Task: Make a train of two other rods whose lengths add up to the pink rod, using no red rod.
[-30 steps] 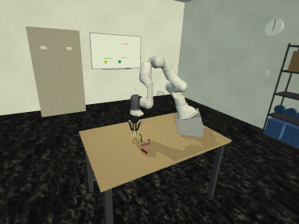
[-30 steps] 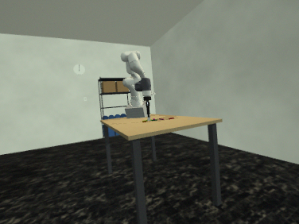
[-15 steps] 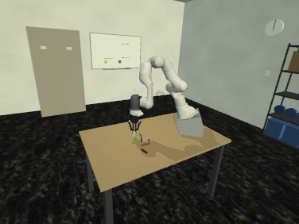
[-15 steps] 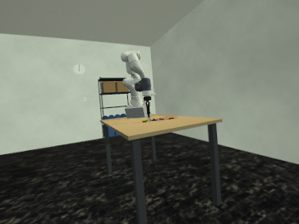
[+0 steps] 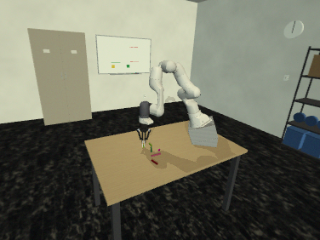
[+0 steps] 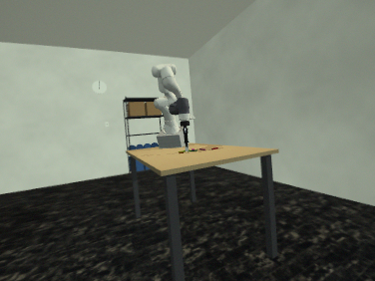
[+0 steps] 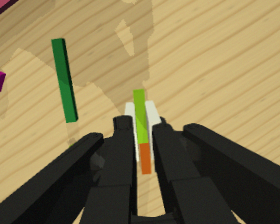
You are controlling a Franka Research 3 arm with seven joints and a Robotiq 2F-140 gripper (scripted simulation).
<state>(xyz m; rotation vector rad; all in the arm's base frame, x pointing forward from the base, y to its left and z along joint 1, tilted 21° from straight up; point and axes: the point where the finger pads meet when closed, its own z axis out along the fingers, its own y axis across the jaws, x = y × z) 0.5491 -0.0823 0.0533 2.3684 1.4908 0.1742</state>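
Right now the orange rod is 20 mm behind my hand, 40 mm to the right of it and 40 mm below it. Round my hand: pink rod: 40 mm behind, 160 mm to the left, 40 mm below; then green rod: 40 mm behind, 70 mm to the left, 40 mm below; then magenta rod: 100 mm behind, 100 mm to the left, 40 mm below.
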